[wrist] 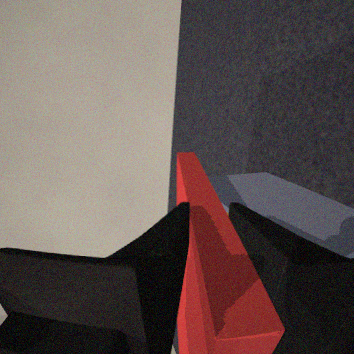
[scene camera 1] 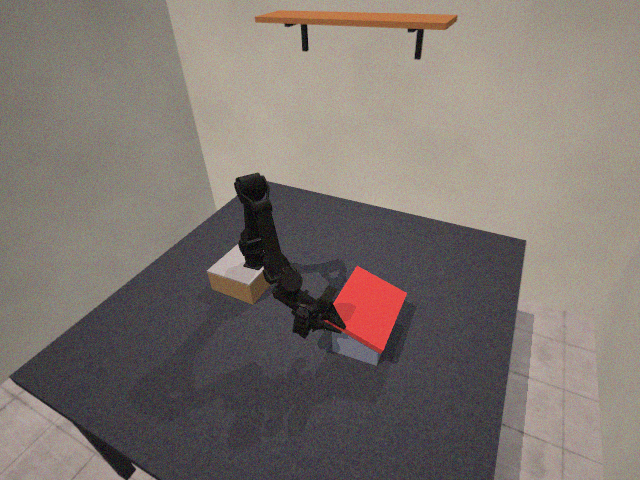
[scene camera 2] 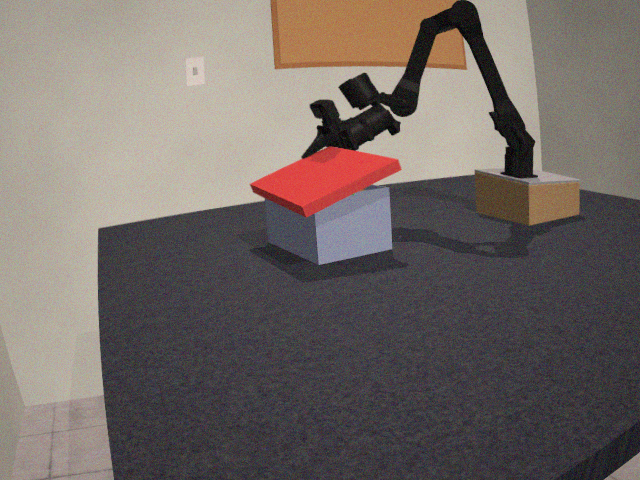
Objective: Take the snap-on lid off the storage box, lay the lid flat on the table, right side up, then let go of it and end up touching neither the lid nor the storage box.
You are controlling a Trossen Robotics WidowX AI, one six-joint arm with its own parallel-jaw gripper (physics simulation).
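The red lid (scene camera 1: 374,310) (scene camera 2: 323,183) (wrist: 192,175) is tilted on the blue-grey storage box (scene camera 1: 356,352) (scene camera 2: 356,227) (wrist: 300,205), which stands upright on the table. In the scene camera 2 view the lid's far side, by the gripper, is raised off the box rim. Its near left edge hangs low at the box's top. My gripper (scene camera 1: 343,329) (wrist: 208,210) is shut on the lid's raised edge, one finger on its top face and one beneath. In the scene camera 2 view the lower finger is hidden behind the lid. The box's inside is hidden.
The arm's base stands on a wooden block (scene camera 1: 230,286) (scene camera 2: 553,204) on the dark table (scene camera 1: 439,268) (scene camera 2: 361,361). An orange shelf (scene camera 1: 356,19) is on the wall, high above the table. A brown board (scene camera 2: 361,36) hangs behind the arm.
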